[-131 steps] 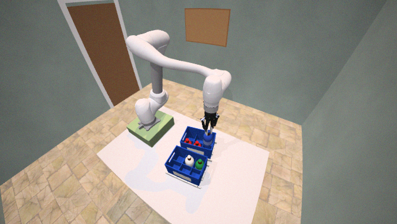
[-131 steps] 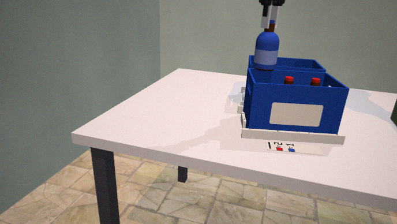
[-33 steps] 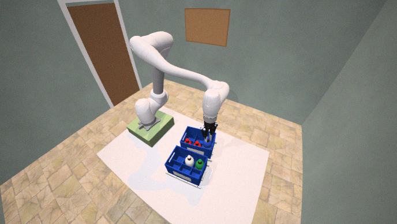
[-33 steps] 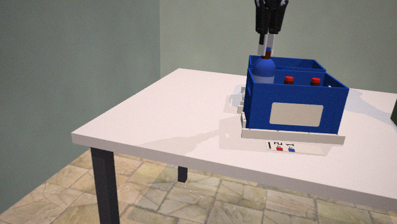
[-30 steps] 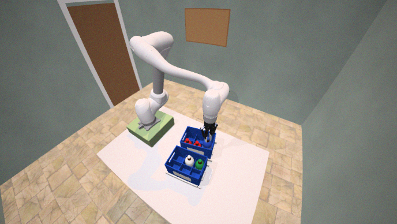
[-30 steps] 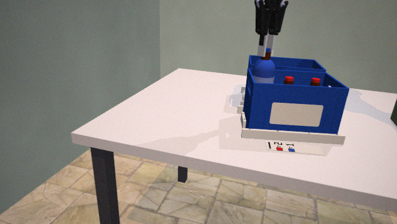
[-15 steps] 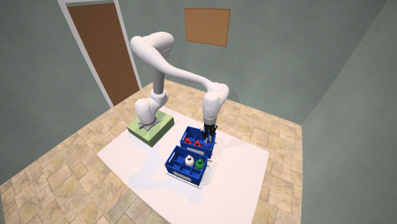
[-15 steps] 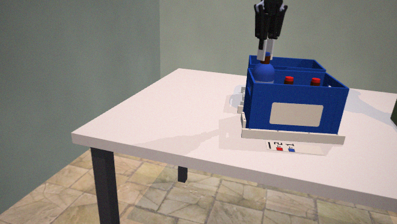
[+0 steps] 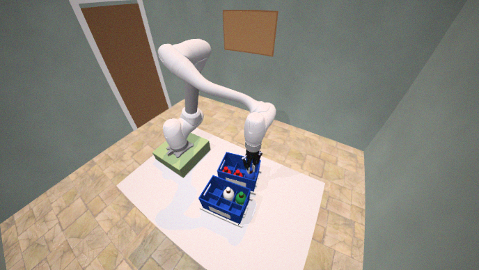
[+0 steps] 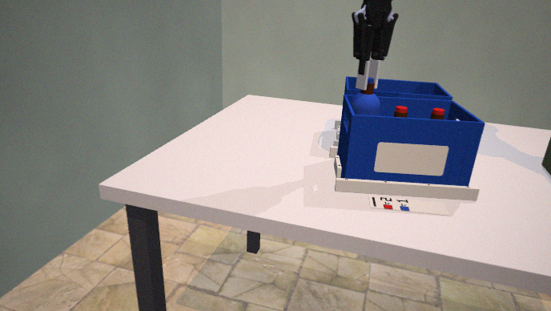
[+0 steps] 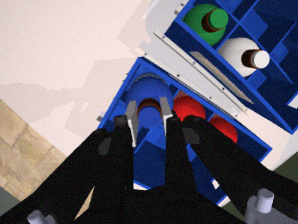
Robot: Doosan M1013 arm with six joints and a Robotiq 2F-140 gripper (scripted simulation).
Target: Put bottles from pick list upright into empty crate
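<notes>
Right now the blue bottle is 8 cm below my hand. From my hand the other things lie so: white bottle (17 cm to the right, 15 cm below, 5 cm behind); red bottle (15 cm below, 9 cm behind, 3 cm to the right); green-label bottle (15 cm to the right, 15 cm below, 4 cm ahead).
</notes>
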